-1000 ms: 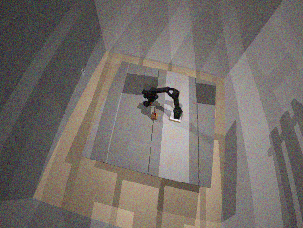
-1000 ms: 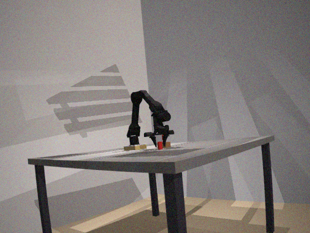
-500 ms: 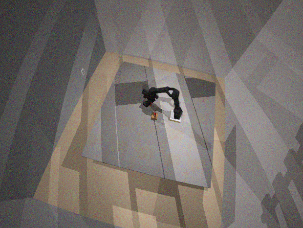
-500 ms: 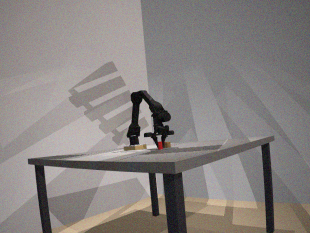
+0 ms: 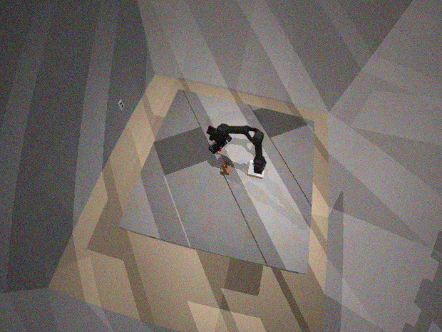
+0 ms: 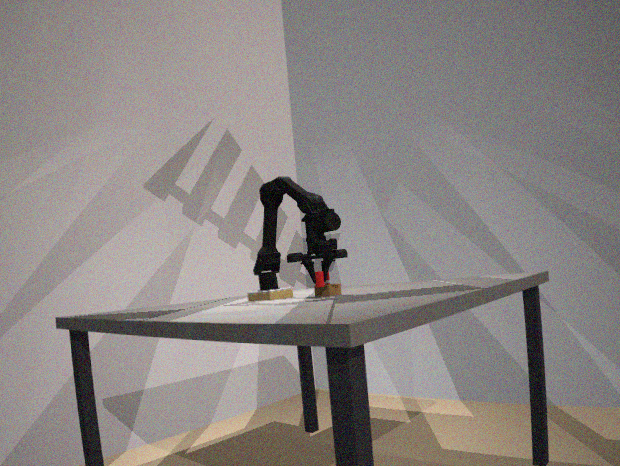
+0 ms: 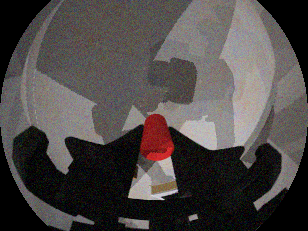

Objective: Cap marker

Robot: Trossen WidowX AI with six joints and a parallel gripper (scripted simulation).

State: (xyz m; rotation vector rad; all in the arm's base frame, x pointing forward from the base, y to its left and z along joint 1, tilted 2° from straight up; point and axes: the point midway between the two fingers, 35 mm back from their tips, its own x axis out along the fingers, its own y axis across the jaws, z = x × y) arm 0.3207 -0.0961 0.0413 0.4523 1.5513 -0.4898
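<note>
Right now my gripper tip is 8 cm past the tan holder block, 14 cm to the right of it and 3 cm above it. The rest, counted from my gripper tip: red cap: 1 cm above.
</note>
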